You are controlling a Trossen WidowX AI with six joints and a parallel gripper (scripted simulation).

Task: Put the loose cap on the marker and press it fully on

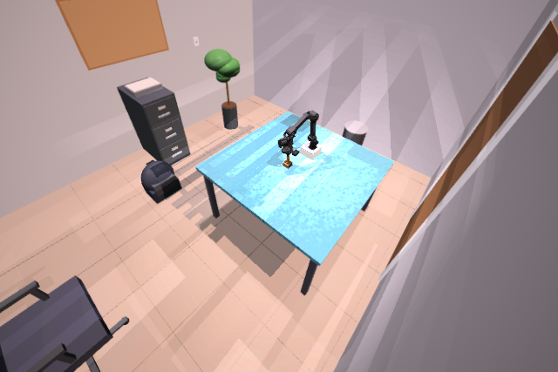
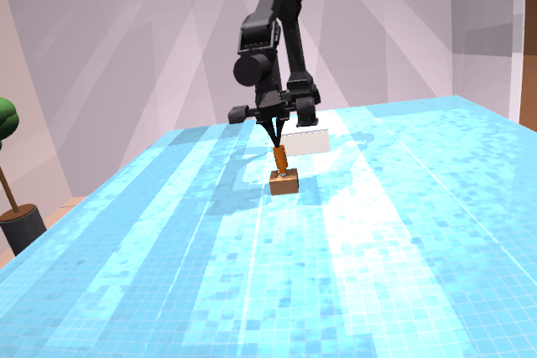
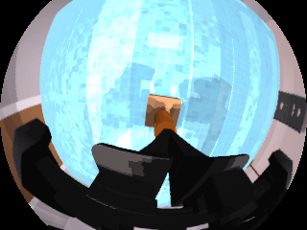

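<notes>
My gripper tip is now 20 mm above the orange cap. The rest, counted from my gripper tip: orange-brown holder block 90 mm below.
</notes>
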